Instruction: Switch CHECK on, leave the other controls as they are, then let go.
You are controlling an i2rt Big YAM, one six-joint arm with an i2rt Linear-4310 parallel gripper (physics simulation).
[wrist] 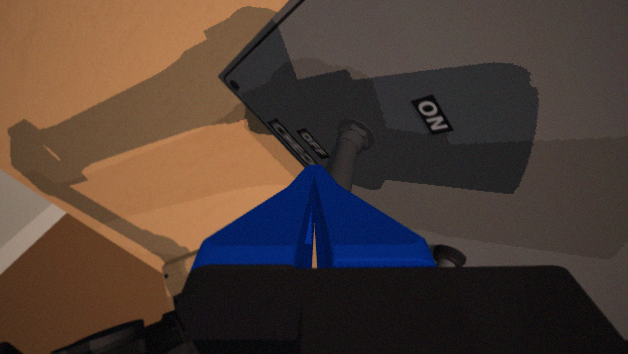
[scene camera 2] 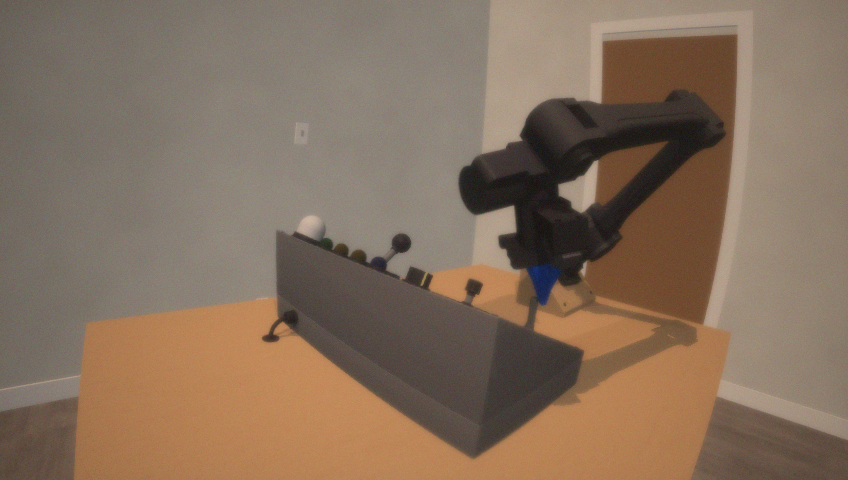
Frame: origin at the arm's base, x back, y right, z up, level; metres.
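Where they show: gripper, fingertip midpoint: [wrist: 314, 176] [scene camera 2: 542, 303].
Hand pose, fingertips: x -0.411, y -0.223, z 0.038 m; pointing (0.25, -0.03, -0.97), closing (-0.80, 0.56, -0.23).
Things, the pixels of their top centre, and the offset from my fingertips. "pt": a spot on its surface instead. Level surfaces: height alone.
- CHECK toggle lever at its top centre: [wrist: 335, 200] [scene camera 2: 534, 297] dx -0.006, dy +0.010, dz +0.008 m
- OFF label at a spot on its surface: [wrist: 313, 143] pt dx +0.025, dy +0.012, dz -0.057 m
- CHECK label at its top centre: [wrist: 296, 150] dx +0.044, dy +0.014, dz -0.063 m
- wooden table at its surface level: dz -0.133 m
- square-topped lever at its top centre: [scene camera 2: 471, 279] dx -0.014, dy +0.130, dz +0.005 m
- black knob at its top centre: [scene camera 2: 419, 266] dx -0.021, dy +0.250, dz -0.002 m
- ball-topped lever at its top centre: [scene camera 2: 402, 233] dx +0.027, dy +0.374, dz +0.033 m
- white dome at a spot on its surface: [scene camera 2: 311, 228] pt dx -0.190, dy +0.345, dz +0.057 m
- round dark part at a spot on its surface: [wrist: 450, 255] pt dx -0.022, dy +0.121, dz -0.033 m
The CHECK toggle lever [scene camera 2: 531, 314] [wrist: 345, 162] is a slim grey stick at the near end of the dark console. In the wrist view its base lies between the OFF label [wrist: 313, 143] and the ON label [wrist: 432, 115], nearer OFF. The lever slants away from the ON label, and its top is hidden behind the blue fingers. The CHECK label [wrist: 291, 142] is partly covered by a fingertip. My gripper [scene camera 2: 542, 303] [wrist: 314, 176] is shut and empty, its blue tips beside the lever's upper part on the OFF side. Whether they touch it is unclear.
The console [scene camera 2: 380, 321] [wrist: 575, 45] stands on the wooden table [scene camera 2: 196, 392]. Along it are a square-topped lever [scene camera 2: 473, 286], a black knob [scene camera 2: 418, 277], a ball-topped lever [scene camera 2: 401, 242], several small coloured domes and a white dome [scene camera 2: 311, 228]. A round dark part [wrist: 450, 255] shows beside the fingers.
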